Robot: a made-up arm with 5 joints. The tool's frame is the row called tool. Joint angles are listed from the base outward. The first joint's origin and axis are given. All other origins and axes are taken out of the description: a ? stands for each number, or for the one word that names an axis. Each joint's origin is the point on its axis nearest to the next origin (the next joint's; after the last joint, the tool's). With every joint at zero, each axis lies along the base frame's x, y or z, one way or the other. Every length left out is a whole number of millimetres.
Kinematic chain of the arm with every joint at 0, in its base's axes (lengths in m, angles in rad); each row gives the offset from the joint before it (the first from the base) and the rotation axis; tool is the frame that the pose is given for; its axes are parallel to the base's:
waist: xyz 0 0 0.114 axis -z
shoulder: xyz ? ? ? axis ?
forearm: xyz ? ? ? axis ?
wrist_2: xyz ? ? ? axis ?
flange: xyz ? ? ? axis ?
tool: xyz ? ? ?
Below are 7 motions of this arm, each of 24 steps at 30 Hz.
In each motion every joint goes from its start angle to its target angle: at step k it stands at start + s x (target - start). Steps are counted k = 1, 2, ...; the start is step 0. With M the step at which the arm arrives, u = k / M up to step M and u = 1 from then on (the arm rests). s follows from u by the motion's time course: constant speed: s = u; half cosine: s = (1 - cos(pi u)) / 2; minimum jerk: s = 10 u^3 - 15 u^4 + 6 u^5.
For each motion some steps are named. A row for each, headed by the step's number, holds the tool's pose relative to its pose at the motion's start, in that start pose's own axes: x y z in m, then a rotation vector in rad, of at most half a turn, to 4 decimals.
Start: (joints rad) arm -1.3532 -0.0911 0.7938 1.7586 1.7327
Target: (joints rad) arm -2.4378 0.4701 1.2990 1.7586 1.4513
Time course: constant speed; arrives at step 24
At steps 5, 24:
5: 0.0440 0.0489 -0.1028 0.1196 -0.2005 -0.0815
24: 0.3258 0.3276 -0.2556 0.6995 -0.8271 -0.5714

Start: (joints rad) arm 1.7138 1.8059 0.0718 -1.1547 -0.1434
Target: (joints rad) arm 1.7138 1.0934 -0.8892 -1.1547 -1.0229
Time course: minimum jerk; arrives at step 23
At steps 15, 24:
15: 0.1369 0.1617 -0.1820 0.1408 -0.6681 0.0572
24: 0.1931 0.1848 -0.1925 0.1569 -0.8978 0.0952

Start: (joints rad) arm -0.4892 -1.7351 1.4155 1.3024 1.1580
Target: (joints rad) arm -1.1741 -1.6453 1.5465 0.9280 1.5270
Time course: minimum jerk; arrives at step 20
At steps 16, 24:
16: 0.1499 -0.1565 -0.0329 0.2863 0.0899 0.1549
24: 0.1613 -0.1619 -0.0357 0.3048 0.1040 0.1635

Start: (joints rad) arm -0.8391 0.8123 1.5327 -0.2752 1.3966
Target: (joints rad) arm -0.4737 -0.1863 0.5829 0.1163 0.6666
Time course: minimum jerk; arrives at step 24
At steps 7, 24:
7: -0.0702 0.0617 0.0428 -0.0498 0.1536 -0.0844
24: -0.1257 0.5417 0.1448 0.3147 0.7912 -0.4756

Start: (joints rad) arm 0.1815 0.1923 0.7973 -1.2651 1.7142
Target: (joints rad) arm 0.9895 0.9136 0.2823 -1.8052 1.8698
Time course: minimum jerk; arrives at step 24
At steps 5, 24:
5: -0.0203 0.0219 0.0145 -0.0351 0.0042 -0.0535
24: -0.2141 0.5567 -0.0614 -0.4180 -0.3223 -1.0357

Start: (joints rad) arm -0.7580 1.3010 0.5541 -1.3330 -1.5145
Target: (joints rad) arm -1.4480 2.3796 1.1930 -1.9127 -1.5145
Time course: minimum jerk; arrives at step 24
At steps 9, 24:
9: -0.0798 -0.0001 0.0643 0.0744 -0.1326 0.3894
24: -0.1678 -0.1635 0.0909 0.4217 -0.7252 1.1956

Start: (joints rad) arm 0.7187 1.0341 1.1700 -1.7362 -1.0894
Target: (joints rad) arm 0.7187 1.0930 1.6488 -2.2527 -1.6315
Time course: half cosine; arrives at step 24
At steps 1, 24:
1: -0.0001 -0.0004 0.0000 -0.0016 -0.0015 0.0043
24: -0.0154 -0.0489 0.0193 -0.4468 -0.3622 0.9441

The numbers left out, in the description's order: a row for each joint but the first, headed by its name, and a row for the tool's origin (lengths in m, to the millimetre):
shoulder: xyz 0.029 0.302 0, axis +y
forearm: xyz -0.211 0 -0.058, axis -x
wrist_2: xyz 0 0.09 -0.197, axis +y
flange: xyz -0.103 0 0.02, axis -z
tool: xyz -0.055 -0.137 0

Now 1 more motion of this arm.
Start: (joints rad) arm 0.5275 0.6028 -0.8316 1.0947 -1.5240
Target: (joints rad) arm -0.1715 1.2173 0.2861 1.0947 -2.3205
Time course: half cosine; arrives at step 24
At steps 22, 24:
22: -0.3270 0.3303 -0.1368 0.9712 0.6261 -0.6012
24: -0.3309 0.3383 -0.1347 0.9903 0.6340 -0.6135

